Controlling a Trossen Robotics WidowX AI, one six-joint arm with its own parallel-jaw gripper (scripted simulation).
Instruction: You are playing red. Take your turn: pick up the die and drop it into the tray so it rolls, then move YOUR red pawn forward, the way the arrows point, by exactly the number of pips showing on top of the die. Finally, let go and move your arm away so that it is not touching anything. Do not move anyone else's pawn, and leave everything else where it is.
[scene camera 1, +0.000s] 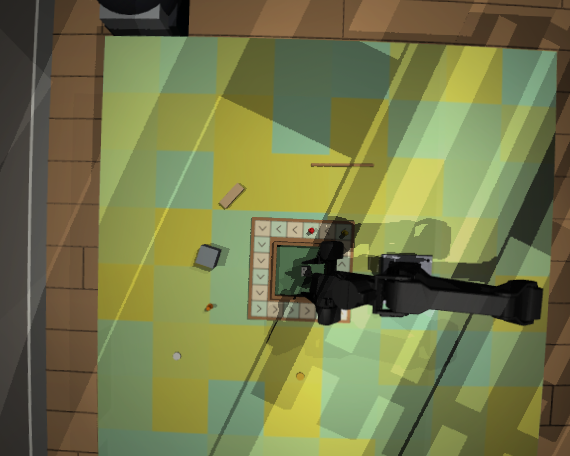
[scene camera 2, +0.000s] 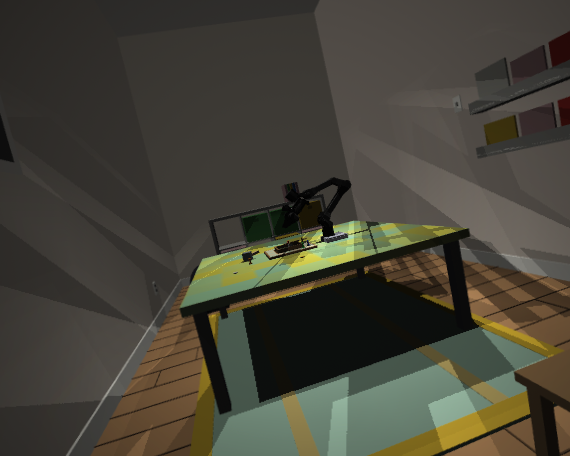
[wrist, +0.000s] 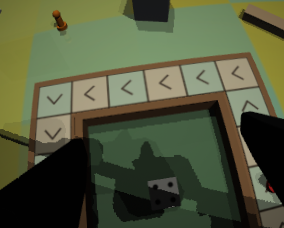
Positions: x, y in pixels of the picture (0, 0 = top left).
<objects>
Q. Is the gripper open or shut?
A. Open.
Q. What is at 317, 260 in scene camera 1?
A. The gripper.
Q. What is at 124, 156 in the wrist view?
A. A tray.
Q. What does the gripper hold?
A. Nothing.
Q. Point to a tray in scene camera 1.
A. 289, 281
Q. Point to the gripper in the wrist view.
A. At 164, 135
</objects>
